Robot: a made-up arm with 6 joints. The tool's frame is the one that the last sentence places. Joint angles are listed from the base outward.
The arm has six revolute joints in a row. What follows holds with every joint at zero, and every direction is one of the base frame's. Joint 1 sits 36.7 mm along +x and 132.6 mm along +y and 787.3 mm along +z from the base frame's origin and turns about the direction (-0.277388, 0.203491, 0.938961). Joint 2 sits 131 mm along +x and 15.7 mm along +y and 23.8 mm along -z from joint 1 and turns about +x. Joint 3 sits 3.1 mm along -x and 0.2 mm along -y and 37.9 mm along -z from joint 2 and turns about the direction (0.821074, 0.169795, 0.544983). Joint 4 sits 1 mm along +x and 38.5 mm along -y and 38.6 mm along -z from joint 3 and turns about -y. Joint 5 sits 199.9 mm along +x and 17.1 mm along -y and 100 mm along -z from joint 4 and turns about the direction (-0.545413, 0.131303, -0.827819). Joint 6 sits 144.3 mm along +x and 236.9 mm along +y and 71.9 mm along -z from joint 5 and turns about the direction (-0.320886, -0.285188, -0.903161). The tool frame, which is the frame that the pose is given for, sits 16.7 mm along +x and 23.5 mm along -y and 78.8 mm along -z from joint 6; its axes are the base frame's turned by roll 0, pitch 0 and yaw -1.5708 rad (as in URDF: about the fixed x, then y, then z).
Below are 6 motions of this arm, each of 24 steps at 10 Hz.
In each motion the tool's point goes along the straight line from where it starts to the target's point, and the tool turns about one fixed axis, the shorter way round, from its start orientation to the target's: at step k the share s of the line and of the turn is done. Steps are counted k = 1, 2, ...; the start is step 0. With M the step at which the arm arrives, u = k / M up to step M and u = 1 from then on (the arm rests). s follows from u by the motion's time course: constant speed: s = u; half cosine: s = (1 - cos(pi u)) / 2; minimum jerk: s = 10 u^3 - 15 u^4 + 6 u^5.
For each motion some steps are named. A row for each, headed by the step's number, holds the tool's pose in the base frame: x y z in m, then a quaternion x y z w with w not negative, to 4 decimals.
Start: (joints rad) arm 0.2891 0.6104 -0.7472 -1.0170 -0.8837 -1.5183
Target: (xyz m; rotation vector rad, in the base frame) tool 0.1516 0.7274 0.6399 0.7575 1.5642 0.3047
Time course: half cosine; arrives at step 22
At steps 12, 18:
12: 0.1495 0.6007 0.5844 0.3193 0.6684 0.1368 0.6577
18: 0.1512 0.7040 0.6296 0.3293 0.6816 0.1340 0.6396

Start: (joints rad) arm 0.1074 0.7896 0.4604 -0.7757 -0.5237 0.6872
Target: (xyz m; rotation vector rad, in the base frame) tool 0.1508 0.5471 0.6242 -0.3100 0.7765 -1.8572
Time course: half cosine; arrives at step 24
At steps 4, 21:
4: 0.1016 0.5800 0.7758 0.0914 0.5510 -0.4470 0.6987
21: 0.1488 0.5484 0.6304 -0.1208 0.3357 -0.7660 0.5347

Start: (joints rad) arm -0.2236 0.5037 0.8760 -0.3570 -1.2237 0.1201
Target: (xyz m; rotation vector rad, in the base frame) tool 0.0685 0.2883 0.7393 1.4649 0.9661 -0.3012
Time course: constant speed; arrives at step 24
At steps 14, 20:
14: 0.0987 0.3061 0.8134 0.6431 0.4262 -0.0464 0.6346
20: 0.0806 0.2954 0.7689 0.6415 0.4239 -0.0975 0.6319

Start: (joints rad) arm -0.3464 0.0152 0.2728 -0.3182 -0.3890 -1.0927
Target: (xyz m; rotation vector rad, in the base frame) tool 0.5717 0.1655 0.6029 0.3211 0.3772 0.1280
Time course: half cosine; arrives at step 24
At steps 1, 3, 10, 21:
1: 0.4144 0.4098 0.5456 0.2520 0.3480 -0.1134 0.8959
3: 0.4197 0.4015 0.5475 0.2491 0.3428 -0.1074 0.8994
10: 0.4723 0.3199 0.5667 0.2195 0.2909 -0.0487 0.9300
21: 0.5657 0.1748 0.6007 0.1626 0.1930 0.0566 0.9660

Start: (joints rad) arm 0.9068 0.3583 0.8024 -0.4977 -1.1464 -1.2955
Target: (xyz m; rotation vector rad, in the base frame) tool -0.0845 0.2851 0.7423 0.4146 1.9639 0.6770
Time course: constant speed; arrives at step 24
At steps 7, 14, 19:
7: -0.1073 0.3114 0.7914 0.3105 0.6897 0.5782 0.3060
14: -0.0979 0.3006 0.7712 0.2577 0.7532 0.4634 0.3893
19: -0.0912 0.2928 0.7567 0.2157 0.7862 0.3736 0.4425

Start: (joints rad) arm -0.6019 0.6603 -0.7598 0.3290 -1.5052 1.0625
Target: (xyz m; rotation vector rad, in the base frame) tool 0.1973 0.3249 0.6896 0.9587 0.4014 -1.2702
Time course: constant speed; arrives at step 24
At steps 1, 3, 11, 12, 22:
1: 0.3339 0.1496 0.7262 0.4666 -0.1150 -0.7982 0.3631
3: 0.3221 0.1648 0.7230 0.4678 -0.0895 -0.7853 0.3957
11: 0.2745 0.2258 0.7103 0.4636 0.0136 -0.7189 0.5178
12: 0.2686 0.2334 0.7087 0.4621 0.0265 -0.7090 0.5321
22: 0.2092 0.3097 0.6928 0.4352 0.1541 -0.5929 0.6598

